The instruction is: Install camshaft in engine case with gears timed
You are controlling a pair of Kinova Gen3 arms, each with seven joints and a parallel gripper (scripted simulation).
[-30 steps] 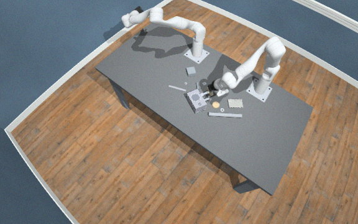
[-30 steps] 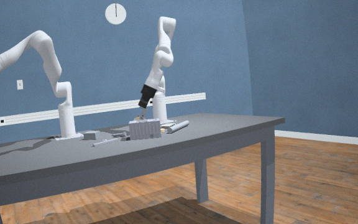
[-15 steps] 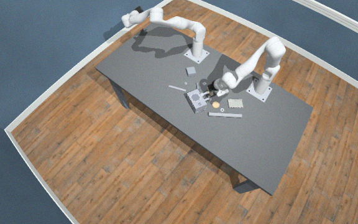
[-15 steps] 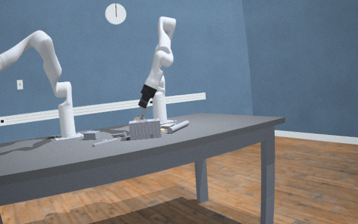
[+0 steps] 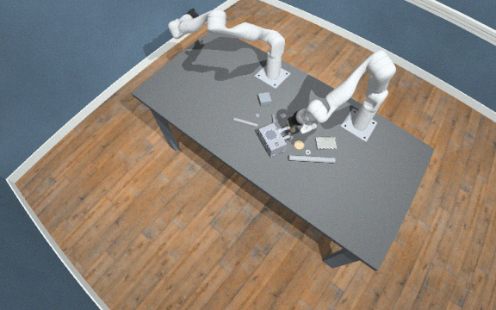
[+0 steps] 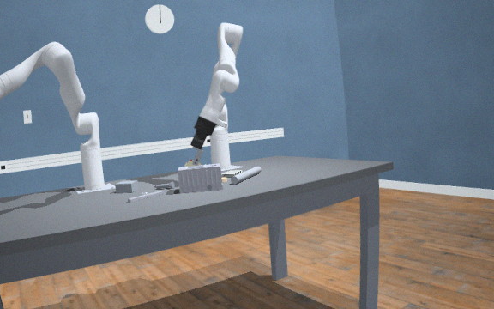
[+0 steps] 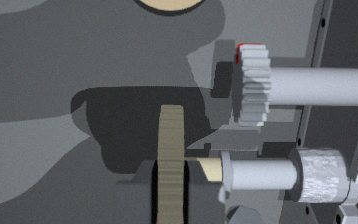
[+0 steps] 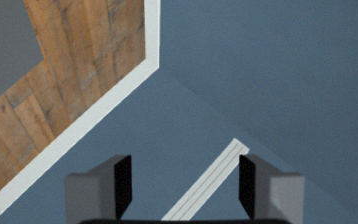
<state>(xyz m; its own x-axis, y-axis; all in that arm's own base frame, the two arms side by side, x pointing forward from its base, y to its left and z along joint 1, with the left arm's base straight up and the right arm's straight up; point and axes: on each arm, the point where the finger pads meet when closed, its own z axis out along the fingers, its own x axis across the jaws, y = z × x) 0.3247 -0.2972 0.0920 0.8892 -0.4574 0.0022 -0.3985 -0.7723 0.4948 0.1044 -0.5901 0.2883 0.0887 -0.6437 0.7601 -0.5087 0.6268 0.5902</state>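
Right now the crank gear is 5 cm ahead of my left hand, 3 cm below it and 2 cm to the left of it. Round my left hand: grey block 27 cm to the right, 10 cm behind, 7 cm below; then pale tray 20 cm to the left, 8 cm below, 7 cm behind.
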